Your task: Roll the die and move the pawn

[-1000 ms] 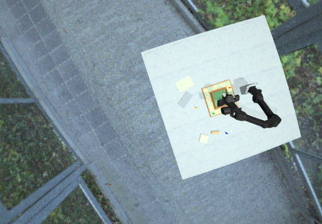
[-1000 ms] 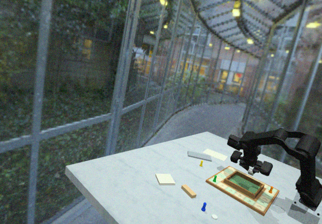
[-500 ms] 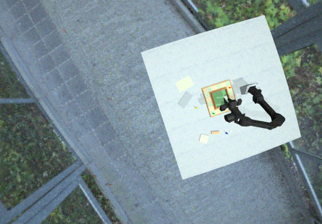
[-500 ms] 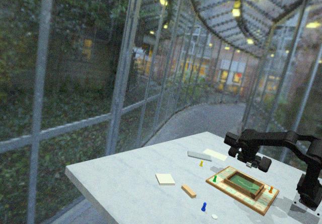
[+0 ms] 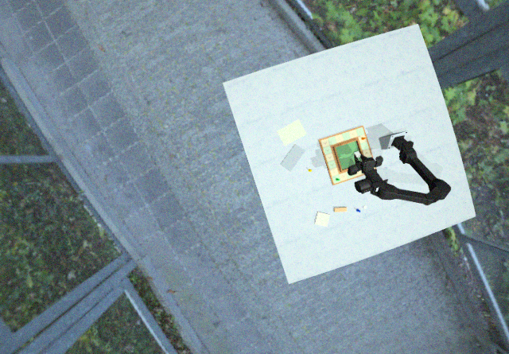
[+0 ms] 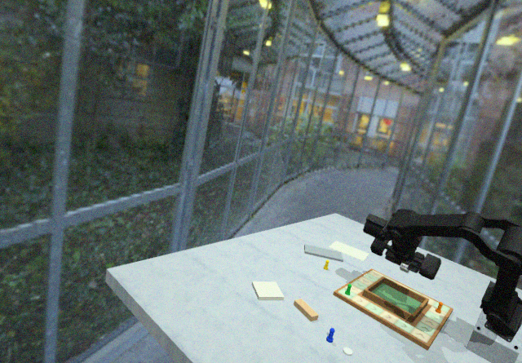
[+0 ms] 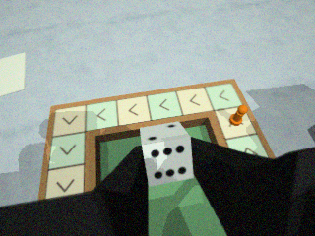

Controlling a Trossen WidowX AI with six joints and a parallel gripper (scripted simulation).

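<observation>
My gripper tip is now right at the white die. The rest, counted from my gripper tip: green tray: 12 cm below; orange pawn: 11 cm behind, 10 cm below, 8 cm to the right; green pawn: 13 cm to the left, 10 cm below, 9 cm ahead.
</observation>
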